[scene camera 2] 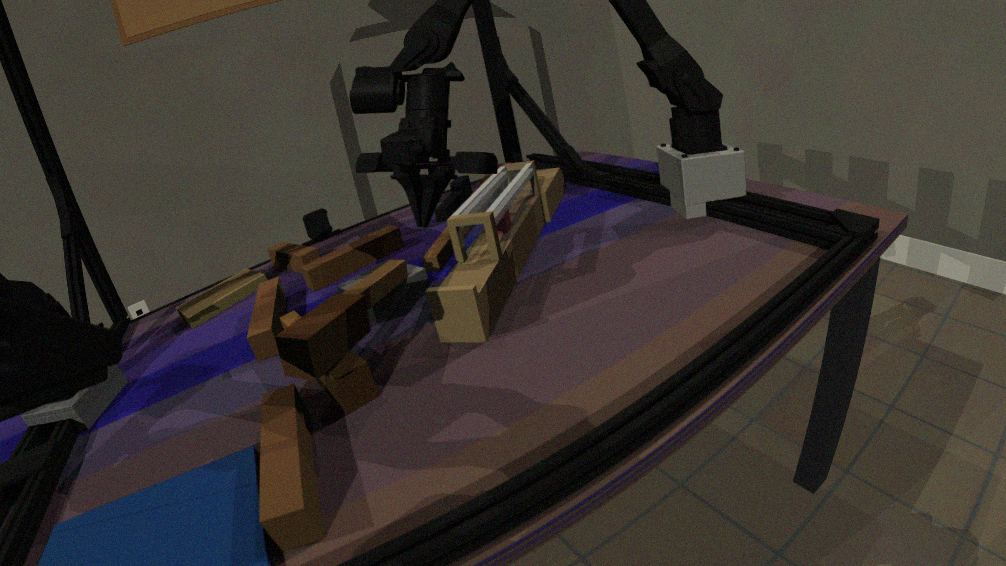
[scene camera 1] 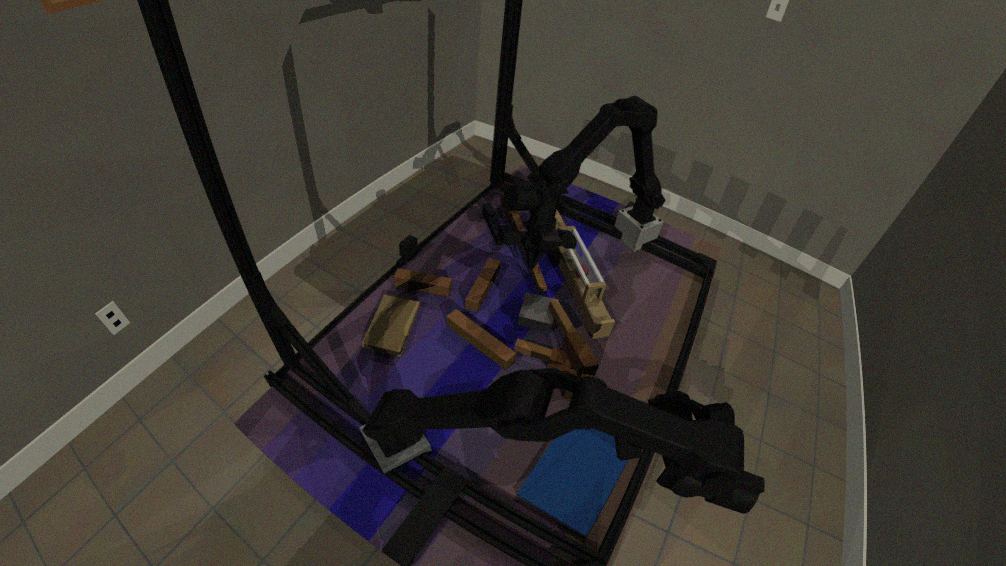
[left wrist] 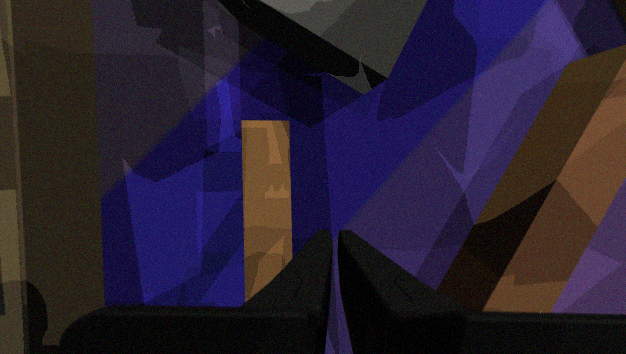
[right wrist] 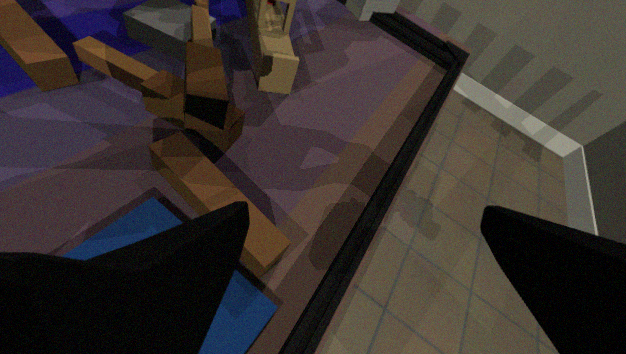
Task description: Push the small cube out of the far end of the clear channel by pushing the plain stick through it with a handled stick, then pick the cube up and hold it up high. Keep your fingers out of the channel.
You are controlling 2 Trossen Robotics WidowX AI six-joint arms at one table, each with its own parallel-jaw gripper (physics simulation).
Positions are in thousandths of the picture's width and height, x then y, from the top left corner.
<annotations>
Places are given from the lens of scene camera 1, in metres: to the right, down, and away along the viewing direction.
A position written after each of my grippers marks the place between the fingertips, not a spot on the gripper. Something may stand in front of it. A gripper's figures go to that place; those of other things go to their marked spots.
my left gripper (scene camera 1: 527,474): 0.07, -0.04, 1.08
my right gripper (scene camera 1: 661,718): 0.28, 0.21, 0.69
</annotations>
